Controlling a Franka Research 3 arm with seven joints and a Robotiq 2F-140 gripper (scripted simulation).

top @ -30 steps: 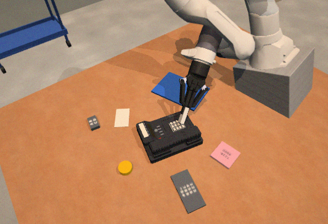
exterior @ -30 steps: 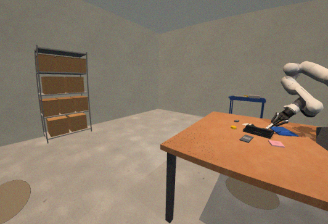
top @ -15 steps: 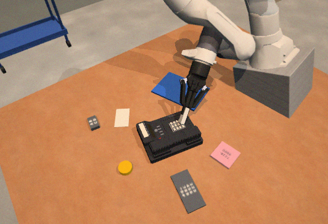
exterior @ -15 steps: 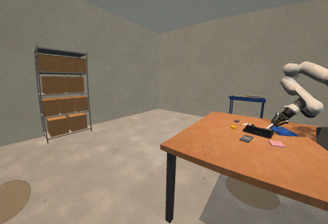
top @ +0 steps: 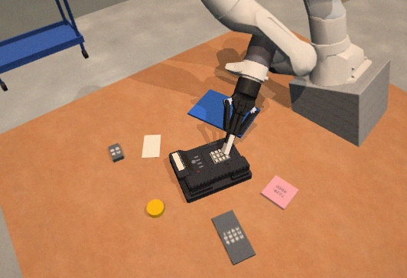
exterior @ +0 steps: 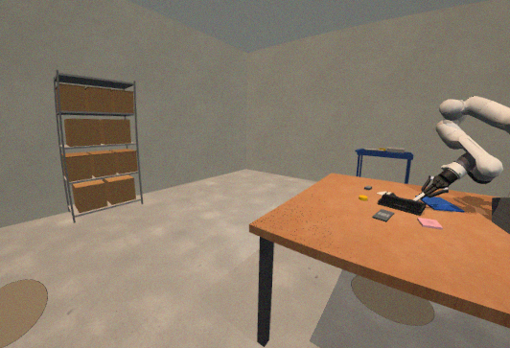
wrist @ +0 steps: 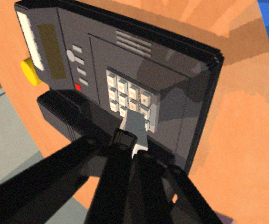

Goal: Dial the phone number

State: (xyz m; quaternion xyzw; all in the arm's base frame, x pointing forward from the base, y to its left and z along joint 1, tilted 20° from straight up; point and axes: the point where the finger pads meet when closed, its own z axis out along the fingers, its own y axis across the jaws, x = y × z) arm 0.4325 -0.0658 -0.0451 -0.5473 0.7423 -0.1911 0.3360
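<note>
The handset is 9 cm ahead of my hand, 6 cm to the left of it and 2 cm below it. Round my hand: cream card 18 cm ahead, 20 cm to the right, 6 cm below; blue pad 12 cm behind, 17 cm to the right, 6 cm below; grey keypad slab 17 cm ahead, 22 cm to the left, 6 cm below.
</note>
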